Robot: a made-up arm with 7 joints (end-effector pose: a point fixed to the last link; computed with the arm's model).
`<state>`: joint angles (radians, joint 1 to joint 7).
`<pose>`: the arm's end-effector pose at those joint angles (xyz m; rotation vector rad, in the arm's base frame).
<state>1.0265 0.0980 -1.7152 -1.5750 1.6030 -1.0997 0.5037</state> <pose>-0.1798 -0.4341 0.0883 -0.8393 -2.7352 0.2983</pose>
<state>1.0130 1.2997 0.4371 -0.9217 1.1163 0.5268 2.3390</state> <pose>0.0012 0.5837 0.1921 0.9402 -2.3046 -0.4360</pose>
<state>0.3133 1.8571 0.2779 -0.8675 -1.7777 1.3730 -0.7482</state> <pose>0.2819 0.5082 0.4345 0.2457 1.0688 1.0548</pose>
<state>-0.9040 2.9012 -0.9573 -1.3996 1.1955 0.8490 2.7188</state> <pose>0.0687 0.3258 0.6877 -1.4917 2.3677 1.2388</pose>
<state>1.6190 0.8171 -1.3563 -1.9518 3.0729 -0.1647 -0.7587</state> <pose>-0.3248 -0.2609 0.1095 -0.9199 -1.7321 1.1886</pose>
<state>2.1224 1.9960 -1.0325 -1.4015 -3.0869 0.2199 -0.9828</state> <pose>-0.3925 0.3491 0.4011 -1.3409 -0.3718 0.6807</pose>
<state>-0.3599 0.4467 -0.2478 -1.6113 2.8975 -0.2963 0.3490</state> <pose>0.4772 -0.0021 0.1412 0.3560 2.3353 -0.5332</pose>
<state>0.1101 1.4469 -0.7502 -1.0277 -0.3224 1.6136 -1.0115</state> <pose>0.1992 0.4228 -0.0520 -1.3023 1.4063 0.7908</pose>
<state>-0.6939 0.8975 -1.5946 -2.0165 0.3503 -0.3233 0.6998</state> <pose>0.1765 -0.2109 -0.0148 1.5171 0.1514 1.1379</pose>
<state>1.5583 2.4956 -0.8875 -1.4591 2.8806 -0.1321 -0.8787</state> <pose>-0.0895 0.4929 0.1795 -1.6893 0.1638 -0.3577</pose>
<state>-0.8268 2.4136 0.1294 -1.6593 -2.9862 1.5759 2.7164</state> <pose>0.1599 0.0310 0.7430 -1.2450 -2.2965 0.9277</pose>
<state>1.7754 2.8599 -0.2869 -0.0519 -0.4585 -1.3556 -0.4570</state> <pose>0.4713 0.3608 0.3089 1.2646 -1.9623 -0.7062</pose>
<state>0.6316 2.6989 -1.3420 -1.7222 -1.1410 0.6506 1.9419</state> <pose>-0.0502 0.4515 0.2435 -1.6403 1.2644 -0.9739</pose>
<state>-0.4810 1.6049 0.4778 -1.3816 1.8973 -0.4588 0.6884</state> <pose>0.2306 0.2956 0.6549 -0.4687 1.2151 1.4062</pose>
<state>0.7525 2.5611 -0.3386 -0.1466 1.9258 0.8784 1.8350</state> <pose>0.2787 0.3575 0.7089 0.9480 -1.8397 -1.4498</pose>
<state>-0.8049 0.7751 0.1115 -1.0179 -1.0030 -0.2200 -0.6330</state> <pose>0.5240 0.2282 0.3222 -0.0275 1.4297 -1.7583</pose>
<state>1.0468 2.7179 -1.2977 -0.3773 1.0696 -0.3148 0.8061</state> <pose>0.3080 0.4334 0.5593 -0.9405 1.0513 -0.9394</pose>
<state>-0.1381 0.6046 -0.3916 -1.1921 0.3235 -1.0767 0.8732</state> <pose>0.3953 0.1158 -0.0585 0.5410 1.1204 1.8008</pose>
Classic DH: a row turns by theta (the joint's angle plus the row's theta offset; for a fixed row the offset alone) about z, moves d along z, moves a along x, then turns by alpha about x. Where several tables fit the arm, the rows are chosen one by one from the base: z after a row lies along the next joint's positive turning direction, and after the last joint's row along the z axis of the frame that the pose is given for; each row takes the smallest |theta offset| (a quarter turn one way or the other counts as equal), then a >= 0, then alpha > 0; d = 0 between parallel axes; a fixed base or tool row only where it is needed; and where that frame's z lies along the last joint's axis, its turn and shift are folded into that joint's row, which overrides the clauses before.
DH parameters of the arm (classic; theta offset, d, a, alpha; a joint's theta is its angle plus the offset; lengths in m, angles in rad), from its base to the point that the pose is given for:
base (fixed): 0 0.2906 -0.004 -1.2217
joint 1: 1.5708 -0.0088 0.0124 1.5708
joint 2: 1.2217 -0.027 0.011 -1.5708
joint 3: -1.5708 -0.228 0.052 -1.5708
joint 4: 0 0.019 -0.039 1.5708
joint 5: 0 -0.397 0.013 -1.5708
joint 6: 0 0.007 0.003 1.5708
joint 7: -0.6842 0.0113 0.0194 -2.2439
tool (fixed): -1.2718 0.002 0 0

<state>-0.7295 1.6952 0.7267 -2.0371 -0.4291 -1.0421 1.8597</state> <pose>0.0009 -0.0026 0.6823 0.2044 -1.1194 2.0578</pose>
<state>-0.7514 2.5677 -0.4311 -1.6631 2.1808 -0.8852 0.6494</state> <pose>0.2523 0.1645 0.6436 -0.2976 0.7580 2.1358</pose>
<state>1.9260 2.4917 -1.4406 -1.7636 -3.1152 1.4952 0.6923</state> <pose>-0.2861 0.3713 0.4869 0.7078 -0.6717 1.2424</pose>
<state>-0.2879 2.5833 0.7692 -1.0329 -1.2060 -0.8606 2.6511</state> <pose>0.0761 -0.0356 0.8516 -0.4743 0.0455 -2.8426</pose>
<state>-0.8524 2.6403 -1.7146 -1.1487 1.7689 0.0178 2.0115</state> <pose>-0.0421 0.5469 0.4565 0.8918 -2.4077 -1.3980</pose>
